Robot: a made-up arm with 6 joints.
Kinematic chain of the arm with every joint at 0, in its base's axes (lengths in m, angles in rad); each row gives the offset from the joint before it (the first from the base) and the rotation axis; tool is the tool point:
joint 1: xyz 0 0 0.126 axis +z
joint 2: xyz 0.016 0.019 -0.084 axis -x
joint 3: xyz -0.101 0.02 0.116 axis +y
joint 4: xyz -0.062 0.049 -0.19 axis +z
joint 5: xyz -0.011 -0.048 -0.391 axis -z
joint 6: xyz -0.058 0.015 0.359 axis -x
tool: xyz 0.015 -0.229 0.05
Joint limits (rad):
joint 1: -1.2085..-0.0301
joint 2: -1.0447..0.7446
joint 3: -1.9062..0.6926
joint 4: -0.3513..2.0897
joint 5: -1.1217..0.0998
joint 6: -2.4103..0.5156
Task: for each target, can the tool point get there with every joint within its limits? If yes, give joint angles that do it. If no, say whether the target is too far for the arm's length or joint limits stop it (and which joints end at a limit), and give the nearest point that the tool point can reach.
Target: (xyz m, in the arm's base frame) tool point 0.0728 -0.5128 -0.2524
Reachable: no: joint limits stop it (at a limit: joint 1, joint 2, joint 4, joint 5) | nearest point 0.0714 -0.2988 -0.1259 | short by 0.249 m
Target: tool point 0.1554 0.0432 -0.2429
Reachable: yes | joints -0.8102 -0.4783 -0.5447 1.2352 -0.6361 -2.0622
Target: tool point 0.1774 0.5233 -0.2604
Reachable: no: joint limits stop it (at a limit: joint 1, joint 4) | nearest point 0.1059 0.4020 -0.1605 | short by 0.173 m
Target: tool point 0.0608 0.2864 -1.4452
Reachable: no: too far | nearest point 0.0025 0.1441 -0.3248 | short by 1.131 m
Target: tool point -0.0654 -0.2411 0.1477
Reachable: yes | joints -0.6078 -0.6308 -1.6846 0.5644 -0.3513 -0.0411
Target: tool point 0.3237 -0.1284 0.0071
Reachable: yes | joints -0.3171 -0.8286 -1.4250 0.2749 -0.5306 -1.4597
